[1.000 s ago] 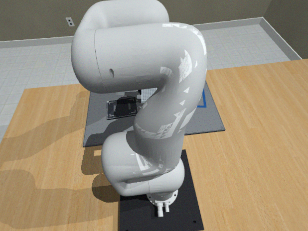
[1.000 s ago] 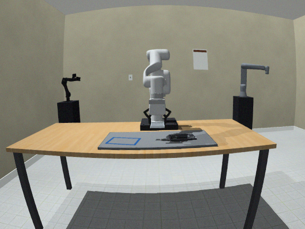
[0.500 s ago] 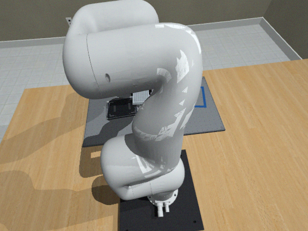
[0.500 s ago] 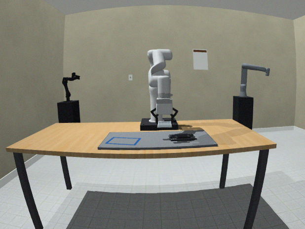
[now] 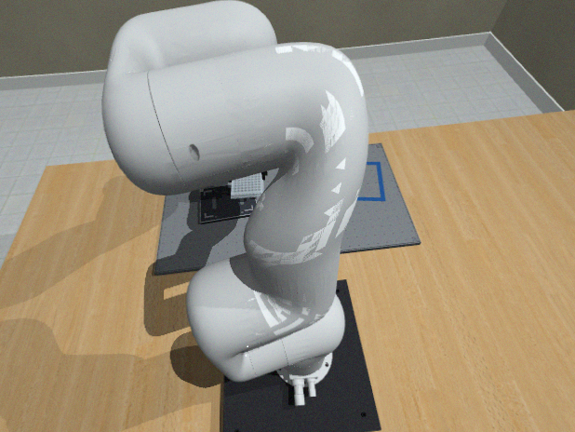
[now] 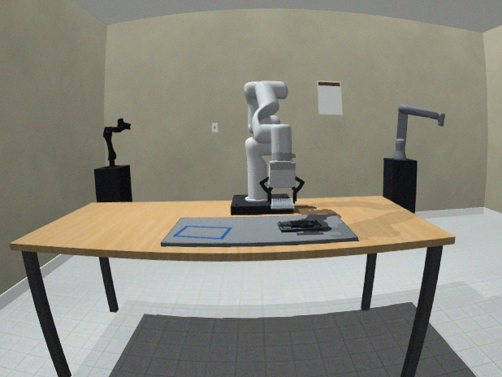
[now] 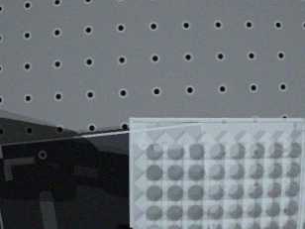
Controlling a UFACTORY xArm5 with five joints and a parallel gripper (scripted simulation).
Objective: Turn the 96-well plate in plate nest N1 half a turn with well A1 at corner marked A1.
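The plate nest is 10 mm behind my hand, 70 mm to the left of it and 100 mm below it. From my hand the other things lie so: white 96-well plate 10 mm below; then A1 label 40 mm ahead, 150 mm to the left, 100 mm below.
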